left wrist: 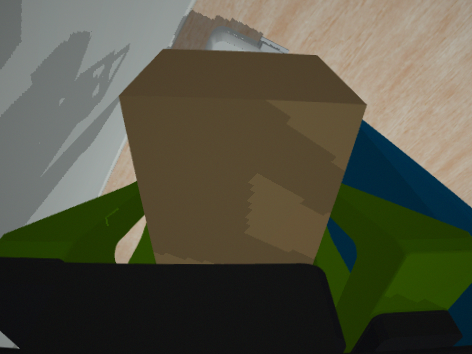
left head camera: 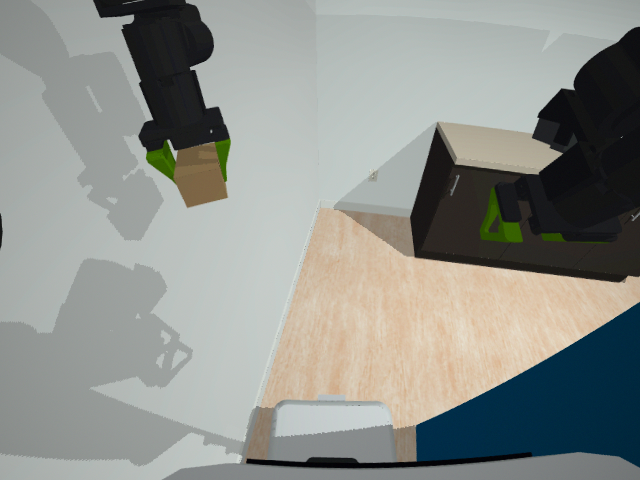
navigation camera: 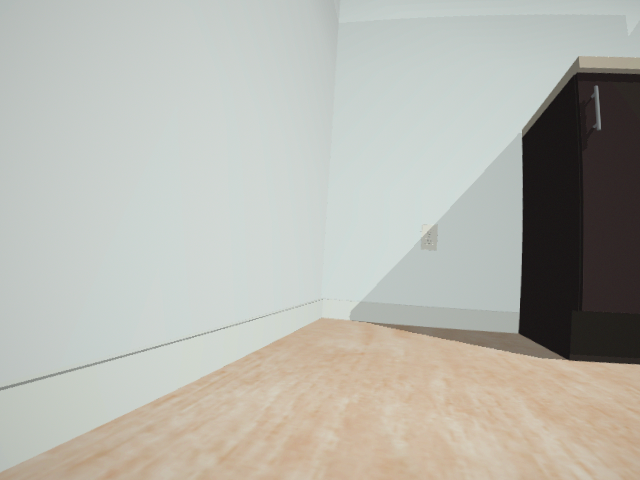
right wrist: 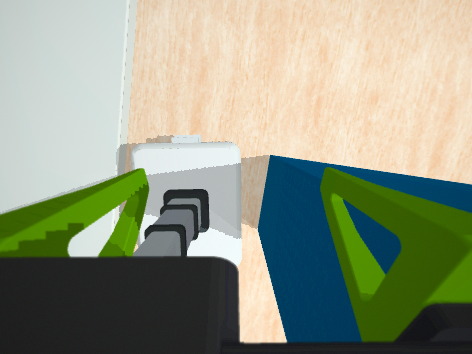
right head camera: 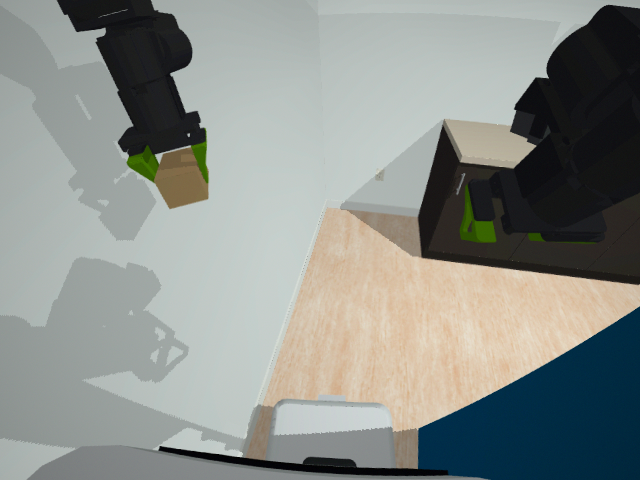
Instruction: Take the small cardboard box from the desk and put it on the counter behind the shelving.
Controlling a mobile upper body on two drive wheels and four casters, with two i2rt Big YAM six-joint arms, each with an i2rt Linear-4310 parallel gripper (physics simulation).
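Places are measured from the left arm's base along level axes (x back, y right, z up), in metres.
Where they show: left gripper, fingertip midpoint: (left wrist: 235,177) (left head camera: 205,185) (right head camera: 188,186); right gripper, fingertip midpoint: (left head camera: 512,235) (right wrist: 234,177) (right head camera: 496,235).
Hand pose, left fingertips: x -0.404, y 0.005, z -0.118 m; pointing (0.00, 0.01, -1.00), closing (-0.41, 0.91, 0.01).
After its pixels a point has its place.
The small cardboard box (left head camera: 200,178) @[y 0.022, x -0.371, z -0.087 m] (right head camera: 180,180) @[y 0.023, x -0.372, z -0.087 m] (left wrist: 240,150) @[y -0.010, x -0.440, z -0.076 m] is brown and held up in the air at the left of both head camera views. My left gripper (left head camera: 200,175) @[y 0.005, x -0.404, z -0.118 m] (right head camera: 181,175) @[y 0.005, x -0.404, z -0.118 m] is shut on it, with a green finger at each side. My right gripper (left head camera: 527,237) @[y 0.453, x -0.326, z -0.144 m] (right head camera: 509,237) @[y 0.453, x -0.326, z -0.144 m] (right wrist: 234,177) @[y 0.453, x -0.326, z -0.144 m] is open and empty at the right. The counter (left head camera: 491,147) @[y 1.192, x -1.481, z -0.500 m] (right head camera: 483,142) @[y 1.103, x -1.502, z -0.500 m] (navigation camera: 610,63) @[y 0.990, x -1.298, z -0.523 m] has a beige top on dark cabinets and stands against the far wall, partly hidden behind my right arm in the head camera views. The desk does not show.
The blue side of the shelving (left head camera: 542,403) @[y 0.651, x -0.169, z -0.480 m] (right head camera: 542,408) @[y 0.652, x -0.172, z -0.465 m] (right wrist: 300,240) @[y 0.634, x -0.063, z -0.646 m] stands close at the lower right. A white wall (left head camera: 248,155) @[y -0.075, x -0.866, z -0.290 m] (navigation camera: 155,180) @[y -0.077, x -0.855, z -1.059 m] runs along the left. The robot's white base (left head camera: 330,418) @[y 0.218, x -0.247, z -1.150 m] is at the bottom, with wooden floor (left head camera: 372,320) @[y 0.499, x -0.847, z -1.410 m] (navigation camera: 361,403) @[y 0.273, x -0.966, z -1.410 m] between wall and shelving.
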